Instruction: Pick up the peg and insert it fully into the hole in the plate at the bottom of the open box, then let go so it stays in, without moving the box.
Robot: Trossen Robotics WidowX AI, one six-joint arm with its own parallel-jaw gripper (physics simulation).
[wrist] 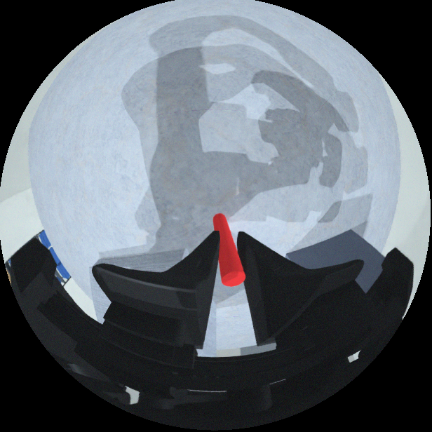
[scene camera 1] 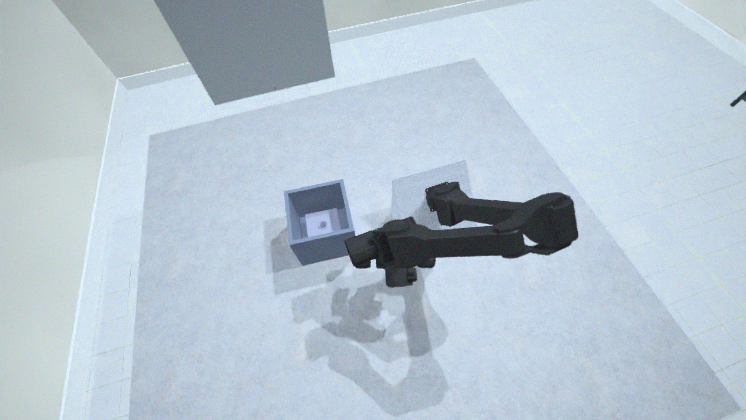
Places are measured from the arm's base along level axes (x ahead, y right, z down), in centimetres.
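Pixels of known places: arm's base, origin of the base link: [scene camera 1: 439,196].
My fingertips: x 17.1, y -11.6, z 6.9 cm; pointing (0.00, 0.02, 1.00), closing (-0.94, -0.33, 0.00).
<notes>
For each thing: its middle in the pictures, then the offset to it from my fingertips. "spot": a spot on its surface instead. Level surfaces: height alone.
- open blue-grey box, body centre: [scene camera 1: 322,223] dy +17.3, dx +14.1, dz -2.1 cm
- pale plate, body centre: [scene camera 1: 324,228] dy +17.3, dx +14.1, dz +1.3 cm
- small dark hole, surface spot: [scene camera 1: 322,224] spot: dy +18.1, dx +14.3, dz +0.0 cm
- grey surface, its level: dz +4.8 cm
A red peg [wrist: 231,265] is held between the two black fingers of my gripper [wrist: 227,236] in the wrist view. Its near end shows between the fingers and its far end sticks out past the fingertips. In scene camera 1 the arm hides the peg and the fingers. The open blue-grey box [scene camera 1: 322,251] [wrist: 340,255] stands left of the arm's wrist in scene camera 1 and shows partly behind the right finger in the wrist view. At its bottom lies a pale plate [scene camera 1: 312,221] with a small dark hole [scene camera 1: 322,224].
The folded black arm [scene camera 1: 469,242] reaches in from the right, its wrist beside the box's near right corner. A faint grey square sheet [scene camera 1: 409,190] lies under the arm's base. A tall grey block [scene camera 1: 255,46] stands at the back. Arm shadows fall on the grey surface [scene camera 1: 219,323].
</notes>
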